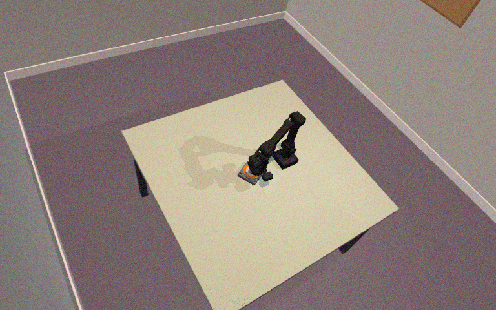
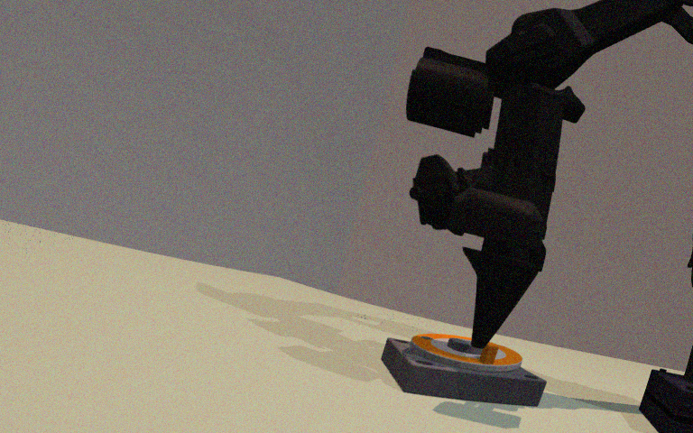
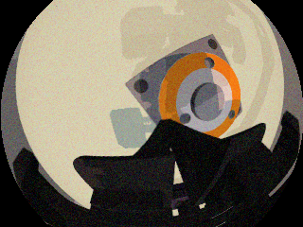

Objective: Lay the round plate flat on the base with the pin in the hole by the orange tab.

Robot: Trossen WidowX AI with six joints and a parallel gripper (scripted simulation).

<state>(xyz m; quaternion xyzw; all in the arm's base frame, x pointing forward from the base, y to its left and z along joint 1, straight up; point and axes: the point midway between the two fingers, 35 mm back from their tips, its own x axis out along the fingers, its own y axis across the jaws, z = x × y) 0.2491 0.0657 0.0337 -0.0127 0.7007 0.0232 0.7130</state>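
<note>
The square dark grey base is 50 mm to the right of my gripper tip, 20 mm below it and 20 mm ahead of it.
</note>
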